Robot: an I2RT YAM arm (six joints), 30 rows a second.
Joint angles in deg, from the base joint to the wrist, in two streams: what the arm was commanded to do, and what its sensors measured. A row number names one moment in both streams.
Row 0, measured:
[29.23 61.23 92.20 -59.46 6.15 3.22]
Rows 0 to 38, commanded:
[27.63 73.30 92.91 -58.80 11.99 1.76]
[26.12 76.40 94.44 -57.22 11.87 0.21]
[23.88 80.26 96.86 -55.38 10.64 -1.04]
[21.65 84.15 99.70 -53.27 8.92 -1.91]
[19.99 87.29 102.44 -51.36 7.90 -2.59]
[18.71 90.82 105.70 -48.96 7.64 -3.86]
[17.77 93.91 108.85 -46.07 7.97 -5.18]
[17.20 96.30 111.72 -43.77 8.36 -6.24]
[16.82 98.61 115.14 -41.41 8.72 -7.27]
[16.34 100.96 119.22 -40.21 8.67 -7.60]
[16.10 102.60 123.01 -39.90 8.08 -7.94]
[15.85 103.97 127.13 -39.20 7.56 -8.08]
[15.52 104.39 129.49 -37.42 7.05 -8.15]
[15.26 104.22 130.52 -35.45 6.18 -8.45]
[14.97 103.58 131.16 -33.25 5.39 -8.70]
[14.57 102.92 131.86 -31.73 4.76 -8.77]
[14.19 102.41 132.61 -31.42 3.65 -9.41]
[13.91 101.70 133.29 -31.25 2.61 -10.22]
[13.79 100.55 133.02 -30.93 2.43 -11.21]
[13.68 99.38 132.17 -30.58 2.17 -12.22]
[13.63 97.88 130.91 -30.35 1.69 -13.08]
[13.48 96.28 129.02 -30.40 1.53 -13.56]
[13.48 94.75 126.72 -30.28 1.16 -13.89]
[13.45 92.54 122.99 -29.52 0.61 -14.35]
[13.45 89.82 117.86 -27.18 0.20 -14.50]
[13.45 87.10 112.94 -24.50 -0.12 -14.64]
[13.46 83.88 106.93 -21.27 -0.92 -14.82]
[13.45 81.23 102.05 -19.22 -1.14 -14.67]
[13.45 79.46 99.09 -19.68 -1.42 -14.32]
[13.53 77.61 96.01 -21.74 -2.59 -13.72]
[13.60 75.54 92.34 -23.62 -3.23 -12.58]
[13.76 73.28 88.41 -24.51 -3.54 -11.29]
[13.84 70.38 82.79 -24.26 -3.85 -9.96]
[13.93 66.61 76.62 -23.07 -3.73 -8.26]
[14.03 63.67 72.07 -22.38 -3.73 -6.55]
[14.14 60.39 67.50 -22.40 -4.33 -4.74]
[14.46 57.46 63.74 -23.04 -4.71 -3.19]
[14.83 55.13 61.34 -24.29 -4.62 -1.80]
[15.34 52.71 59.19 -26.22 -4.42 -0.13]
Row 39, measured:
[15.29 59.33 61.98 -26.17 -5.54 -6.52]
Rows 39 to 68, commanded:
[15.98 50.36 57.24 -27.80 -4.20 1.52]
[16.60 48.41 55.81 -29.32 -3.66 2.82]
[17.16 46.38 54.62 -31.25 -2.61 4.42]
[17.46 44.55 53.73 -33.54 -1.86 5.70]
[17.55 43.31 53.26 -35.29 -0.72 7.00]
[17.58 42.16 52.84 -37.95 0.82 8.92]
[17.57 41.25 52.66 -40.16 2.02 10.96]
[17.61 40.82 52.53 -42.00 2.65 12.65]
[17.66 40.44 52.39 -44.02 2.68 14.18]
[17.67 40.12 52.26 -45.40 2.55 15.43]
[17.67 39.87 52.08 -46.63 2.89 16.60]
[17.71 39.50 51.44 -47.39 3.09 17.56]
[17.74 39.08 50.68 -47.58 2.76 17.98]
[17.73 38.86 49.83 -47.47 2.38 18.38]
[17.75 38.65 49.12 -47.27 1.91 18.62]
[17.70 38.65 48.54 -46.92 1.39 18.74]
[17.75 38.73 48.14 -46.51 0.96 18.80]
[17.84 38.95 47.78 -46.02 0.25 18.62]
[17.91 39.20 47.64 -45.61 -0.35 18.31]
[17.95 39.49 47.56 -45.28 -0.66 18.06]
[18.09 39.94 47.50 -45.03 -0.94 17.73]
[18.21 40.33 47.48 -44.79 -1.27 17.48]
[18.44 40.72 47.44 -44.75 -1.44 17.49]
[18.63 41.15 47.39 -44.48 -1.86 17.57]
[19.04 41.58 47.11 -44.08 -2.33 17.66]
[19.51 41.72 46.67 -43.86 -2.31 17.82]
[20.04 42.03 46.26 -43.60 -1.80 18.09]
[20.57 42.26 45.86 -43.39 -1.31 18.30]
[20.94 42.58 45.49 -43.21 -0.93 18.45]
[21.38 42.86 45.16 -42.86 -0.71 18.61]
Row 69, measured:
[20.38 42.41 46.35 -43.97 -2.07 16.29]
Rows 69 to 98, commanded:
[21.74 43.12 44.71 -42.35 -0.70 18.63]
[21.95 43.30 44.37 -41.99 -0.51 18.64]
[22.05 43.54 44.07 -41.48 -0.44 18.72]
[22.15 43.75 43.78 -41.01 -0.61 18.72]
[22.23 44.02 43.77 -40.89 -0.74 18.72]
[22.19 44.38 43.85 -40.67 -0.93 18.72]
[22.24 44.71 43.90 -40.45 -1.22 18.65]
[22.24 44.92 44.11 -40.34 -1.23 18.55]
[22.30 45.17 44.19 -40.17 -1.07 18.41]
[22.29 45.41 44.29 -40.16 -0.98 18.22]
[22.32 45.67 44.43 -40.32 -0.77 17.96]
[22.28 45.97 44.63 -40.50 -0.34 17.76]
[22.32 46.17 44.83 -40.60 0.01 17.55]
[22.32 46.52 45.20 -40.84 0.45 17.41]
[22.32 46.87 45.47 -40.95 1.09 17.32]
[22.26 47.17 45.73 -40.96 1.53 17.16]
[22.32 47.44 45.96 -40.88 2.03 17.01]
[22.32 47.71 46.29 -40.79 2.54 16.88]
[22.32 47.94 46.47 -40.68 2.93 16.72]
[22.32 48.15 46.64 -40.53 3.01 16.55]
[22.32 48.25 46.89 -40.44 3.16 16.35]
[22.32 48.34 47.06 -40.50 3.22 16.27]
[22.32 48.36 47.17 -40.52 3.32 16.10]
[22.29 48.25 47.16 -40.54 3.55 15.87]
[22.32 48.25 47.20 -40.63 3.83 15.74]
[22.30 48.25 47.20 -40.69 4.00 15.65]
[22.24 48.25 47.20 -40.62 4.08 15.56]
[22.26 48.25 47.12 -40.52 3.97 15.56]
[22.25 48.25 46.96 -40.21 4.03 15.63]
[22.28 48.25 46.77 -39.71 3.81 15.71]
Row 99, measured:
[22.09 48.38 45.56 -40.99 2.59 16.45]
